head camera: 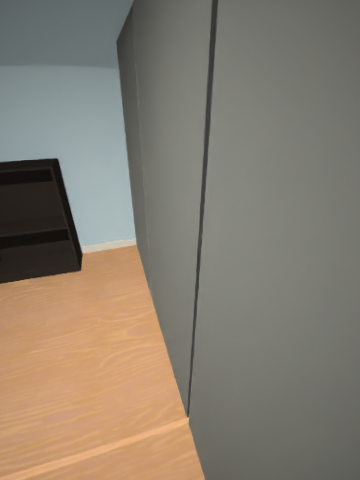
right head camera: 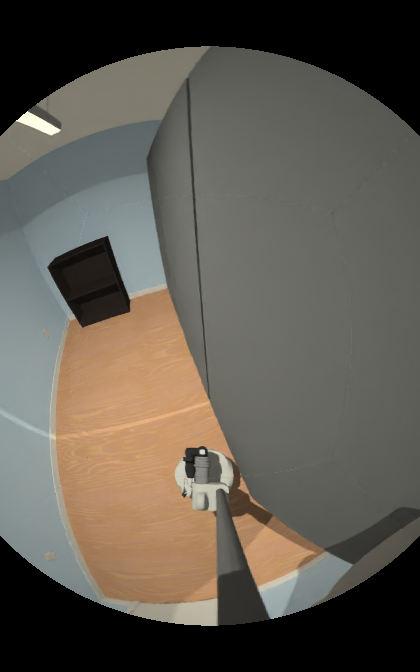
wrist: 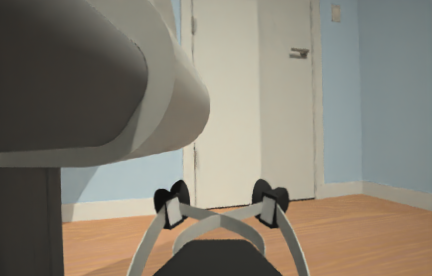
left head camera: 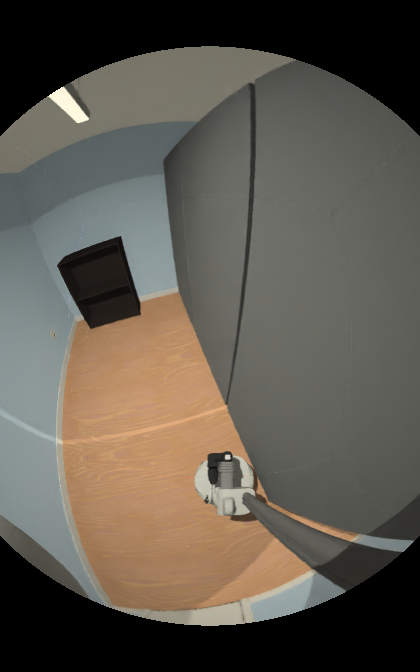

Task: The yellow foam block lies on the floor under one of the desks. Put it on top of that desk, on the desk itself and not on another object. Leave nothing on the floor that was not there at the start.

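Places are measured from the robot's base along level axes (x back, y right, z up), in centimetres.
Where they show: gripper, fingertip midpoint: [wrist: 221, 195].
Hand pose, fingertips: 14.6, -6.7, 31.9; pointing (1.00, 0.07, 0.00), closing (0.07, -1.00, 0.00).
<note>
After its pixels a point has its place, as x, y, z.
The yellow foam block does not show in these views, and neither does a desk. My gripper [wrist: 221, 195] @[14.6, -6.7, 31.9] is open and empty in the wrist view, with its two dark fingertips standing well apart above the level of the wooden floor [wrist: 360, 235] @[96.5, -55.9, -2.7]. A pale door shows beyond it. In the left and right head camera views my base and mast show from above, and the fingertips are too small there to judge.
Tall grey partition panels [head camera: 280, 225] @[-38.7, 12.1, 137.0] [left head camera: 295, 300] [right head camera: 270, 300] stand very close on the right of my base. A dark two-compartment bookshelf [head camera: 70, 215] @[-205.8, -118.3, 50.3] [left head camera: 131, 280] [right head camera: 119, 280] stands at the far wall. The door [wrist: 227, 100] @[137.9, -1.7, 58.5] is closed. Floor runs between the panels and the left wall.
</note>
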